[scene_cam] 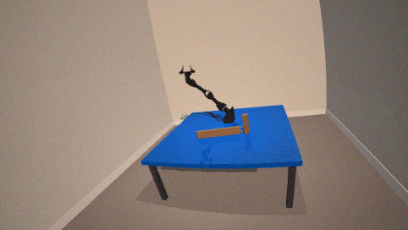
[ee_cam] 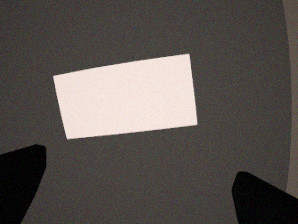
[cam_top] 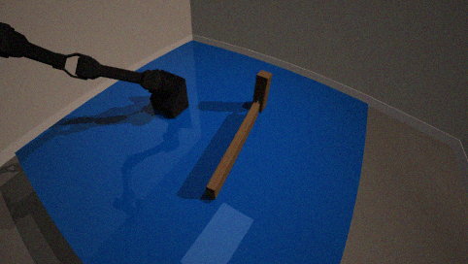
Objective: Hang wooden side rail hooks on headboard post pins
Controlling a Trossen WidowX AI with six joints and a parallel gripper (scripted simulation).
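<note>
Now: the headboard post 440 mm ahead of my gripper tip, 660 mm to the left of it and 620 mm below it.
</note>
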